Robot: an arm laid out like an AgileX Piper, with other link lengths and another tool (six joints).
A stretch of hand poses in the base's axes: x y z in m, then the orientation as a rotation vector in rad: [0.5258, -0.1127, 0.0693, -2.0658, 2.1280, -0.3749]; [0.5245, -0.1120, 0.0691, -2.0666, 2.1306, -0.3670]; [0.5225, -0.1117, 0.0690, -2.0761, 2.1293, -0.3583]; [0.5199, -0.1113, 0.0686, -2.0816, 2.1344, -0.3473]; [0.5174, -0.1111, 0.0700, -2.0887, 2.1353, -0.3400]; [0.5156, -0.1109, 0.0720, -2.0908, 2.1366, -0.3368]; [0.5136, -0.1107, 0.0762, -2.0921, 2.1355, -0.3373]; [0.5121, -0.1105, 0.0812, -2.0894, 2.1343, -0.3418]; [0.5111, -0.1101, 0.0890, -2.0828, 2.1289, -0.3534]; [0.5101, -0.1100, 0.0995, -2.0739, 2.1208, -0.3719]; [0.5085, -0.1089, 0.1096, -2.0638, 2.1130, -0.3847]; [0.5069, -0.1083, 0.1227, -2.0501, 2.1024, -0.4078]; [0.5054, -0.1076, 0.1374, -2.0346, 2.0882, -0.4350]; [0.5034, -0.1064, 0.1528, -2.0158, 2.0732, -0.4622]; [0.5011, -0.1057, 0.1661, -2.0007, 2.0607, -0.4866]
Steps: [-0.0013, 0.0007, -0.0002, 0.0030, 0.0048, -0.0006]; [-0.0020, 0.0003, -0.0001, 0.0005, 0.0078, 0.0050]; [-0.0026, 0.0004, -0.0004, 0.0013, 0.0099, 0.0001]; [-0.0025, 0.0002, 0.0014, 0.0000, 0.0071, 0.0027]; [-0.0018, 0.0002, 0.0020, 0.0002, 0.0031, 0.0003]; [-0.0020, 0.0002, 0.0042, -0.0005, -0.0001, 0.0011]; [-0.0015, 0.0002, 0.0050, -0.0006, -0.0038, -0.0007]; [-0.0010, 0.0004, 0.0078, -0.0009, -0.0109, -0.0004]; [-0.0010, 0.0001, 0.0105, -0.0025, -0.0162, -0.0003]; [-0.0016, 0.0011, 0.0101, 0.0010, -0.0145, -0.0005]; [-0.0016, 0.0006, 0.0131, -0.0020, -0.0218, -0.0012]; [-0.0015, 0.0007, 0.0147, -0.0024, -0.0262, -0.0002]; [-0.0020, 0.0012, 0.0154, -0.0008, -0.0284, -0.0011]; [-0.0023, 0.0007, 0.0133, -0.0022, -0.0239, -0.0010]
